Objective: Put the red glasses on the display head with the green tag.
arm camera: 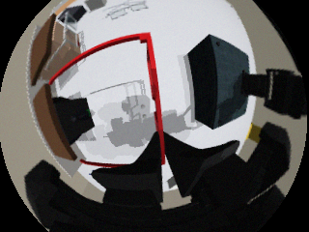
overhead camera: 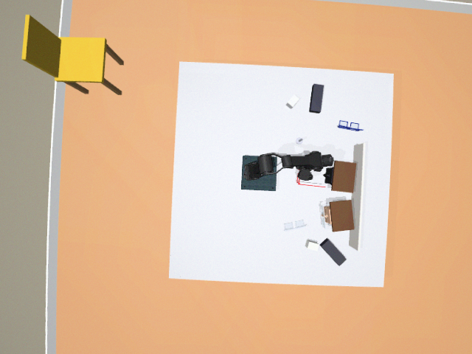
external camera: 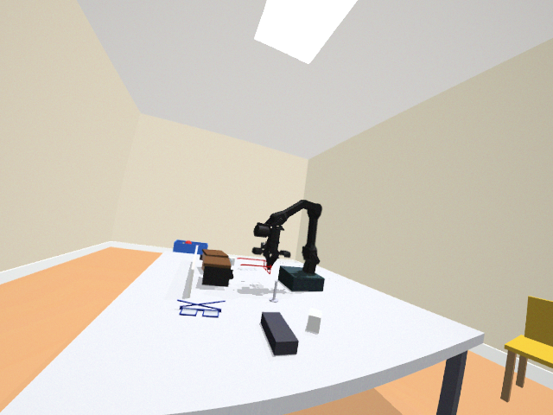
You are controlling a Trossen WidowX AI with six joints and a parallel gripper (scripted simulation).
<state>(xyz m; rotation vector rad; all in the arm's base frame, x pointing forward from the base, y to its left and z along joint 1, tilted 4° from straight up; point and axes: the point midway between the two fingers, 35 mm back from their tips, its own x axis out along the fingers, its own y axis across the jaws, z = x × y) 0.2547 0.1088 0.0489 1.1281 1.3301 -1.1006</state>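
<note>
The dark-faced display head is 230 mm ahead of my gripper tip, 40 mm below it and 10 mm to the right of it. The rest, counted from my gripper tip: grey panel: 380 mm ahead, 90 mm to the right, 40 mm below; then upright pin: 150 mm to the left, 70 mm below, 10 mm behind; then skin-toned display head: 270 mm ahead, 220 mm to the right, 40 mm below.
</note>
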